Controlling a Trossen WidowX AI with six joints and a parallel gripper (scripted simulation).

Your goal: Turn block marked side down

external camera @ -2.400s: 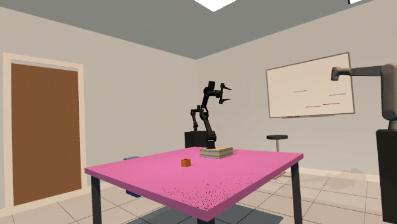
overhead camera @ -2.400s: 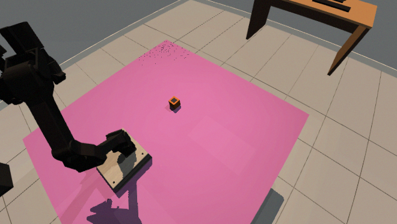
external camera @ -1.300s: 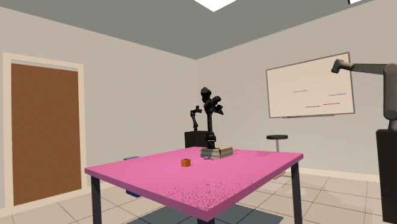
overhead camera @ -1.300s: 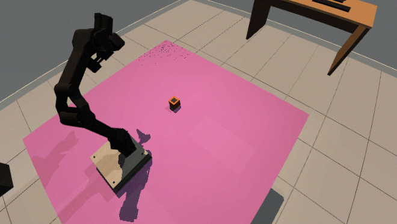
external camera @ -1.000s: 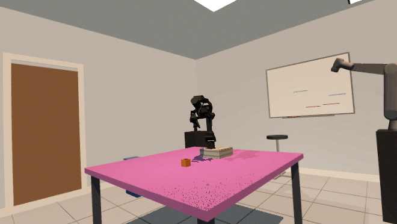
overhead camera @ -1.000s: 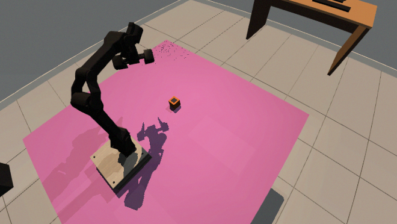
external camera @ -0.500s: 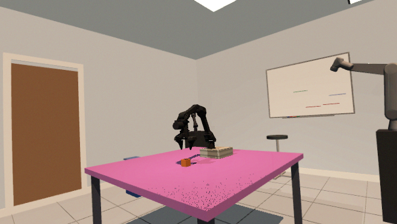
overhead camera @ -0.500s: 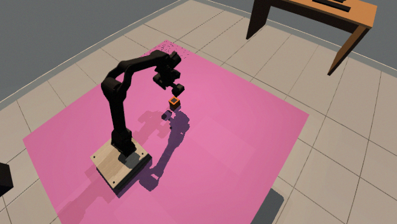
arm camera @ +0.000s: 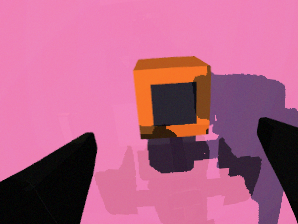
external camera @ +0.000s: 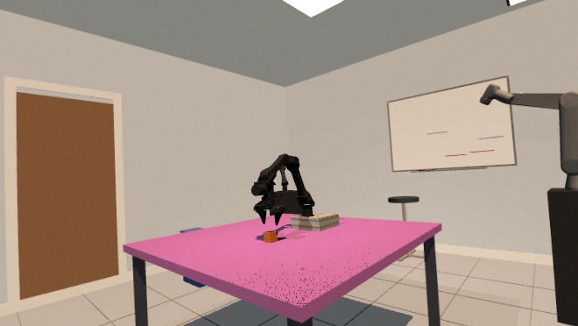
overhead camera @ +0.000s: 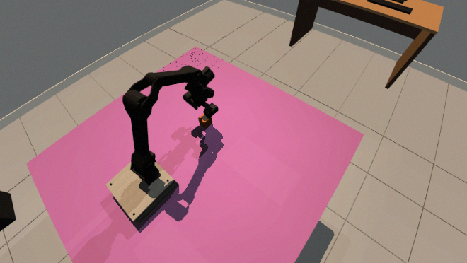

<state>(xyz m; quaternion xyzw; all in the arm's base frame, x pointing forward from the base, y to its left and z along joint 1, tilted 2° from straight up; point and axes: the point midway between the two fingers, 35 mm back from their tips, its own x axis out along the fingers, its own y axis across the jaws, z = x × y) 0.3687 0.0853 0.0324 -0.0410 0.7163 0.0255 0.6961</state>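
The orange block is 5 cm below my gripper tip.
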